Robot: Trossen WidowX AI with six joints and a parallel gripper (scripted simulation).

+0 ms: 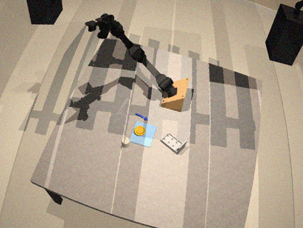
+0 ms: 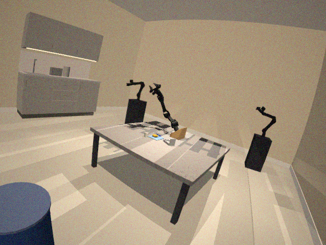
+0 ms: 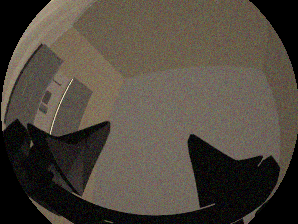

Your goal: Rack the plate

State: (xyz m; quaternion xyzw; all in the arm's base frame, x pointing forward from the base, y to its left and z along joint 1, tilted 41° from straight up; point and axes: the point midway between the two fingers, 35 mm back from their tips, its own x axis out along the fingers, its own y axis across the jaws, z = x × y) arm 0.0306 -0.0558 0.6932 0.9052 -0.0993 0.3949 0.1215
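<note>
Now: the yellow plate 58 cm below my gripper tip, 34 cm to the left of it and 28 cm ahead of it. Also, from my gripper tip: blue mat: 59 cm below, 37 cm to the left, 29 cm ahead; then blue spoon: 59 cm below, 35 cm to the left, 17 cm ahead; then white cup: 57 cm below, 38 cm ahead, 28 cm to the left.
</note>
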